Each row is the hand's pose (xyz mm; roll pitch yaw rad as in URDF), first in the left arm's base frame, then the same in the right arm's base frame.
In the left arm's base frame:
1: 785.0 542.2 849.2 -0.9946 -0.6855 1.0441
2: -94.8 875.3 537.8 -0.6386 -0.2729 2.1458
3: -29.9 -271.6 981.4 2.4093 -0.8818 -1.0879
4: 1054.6 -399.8 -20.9 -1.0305 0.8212 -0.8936
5: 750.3 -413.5 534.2 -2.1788 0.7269 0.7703
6: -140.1 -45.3 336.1 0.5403 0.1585 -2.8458
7: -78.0 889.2 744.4 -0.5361 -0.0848 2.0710
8: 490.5 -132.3 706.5 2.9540 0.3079 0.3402
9: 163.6 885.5 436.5 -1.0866 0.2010 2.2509
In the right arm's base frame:
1: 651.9 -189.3 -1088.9 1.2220 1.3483 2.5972
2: 251.3 572.3 -597.6 1.6996 0.3415 2.0830
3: 1433.0 299.1 -385.2 0.0870 0.4376 -0.1782
4: 882.4 -1053.5 -131.3 3.1191 -0.6177 -1.6057
5: 1238.3 -590.2 -375.4 0.9746 0.0396 -2.5734
6: 876.8 233.7 22.3 -3.0907 -0.8004 1.2886
7: 360.9 637.9 -761.4 1.8462 0.2596 2.2763
8: 1128.5 -208.2 -510.5 0.1423 0.3875 -2.1249
9: 168.3 313.8 -656.1 1.2915 -0.0712 2.3425

